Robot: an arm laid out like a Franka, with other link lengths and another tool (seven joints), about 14 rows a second.
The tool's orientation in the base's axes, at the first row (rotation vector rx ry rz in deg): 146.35, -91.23, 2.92
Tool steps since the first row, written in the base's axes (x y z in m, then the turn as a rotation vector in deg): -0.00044, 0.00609, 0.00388, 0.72, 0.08, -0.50; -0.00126, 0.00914, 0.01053, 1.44, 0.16, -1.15; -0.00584, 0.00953, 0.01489, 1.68, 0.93, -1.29; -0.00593, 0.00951, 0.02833, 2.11, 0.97, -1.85; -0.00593, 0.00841, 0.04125, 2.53, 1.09, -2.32; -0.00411, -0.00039, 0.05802, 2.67, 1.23, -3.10; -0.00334, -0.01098, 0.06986, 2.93, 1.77, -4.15
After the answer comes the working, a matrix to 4 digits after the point.
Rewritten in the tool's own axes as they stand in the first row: -0.00524, -0.00189, -0.00461, 0.20, -0.73, 0.46; -0.00768, -0.00186, -0.01156, 0.38, -1.47, 1.06; -0.00962, 0.00248, -0.01574, -0.21, -2.03, 1.09; -0.00833, 0.00382, -0.02905, -0.11, -2.48, 1.62; -0.00609, 0.00550, -0.04171, -0.08, -2.96, 2.06; 0.00421, 0.00926, -0.05727, -0.22, -3.22, 2.80; 0.01514, 0.01427, -0.06767, -0.69, -3.78, 3.76
The tool's axes in the first row as the columns of a matrix, in the base's axes (rounded; the answer above uses it unrounded):
0.4423, -0.8959, -0.0406
-0.8915, -0.4343, -0.1289
0.0978, 0.0932, -0.9908

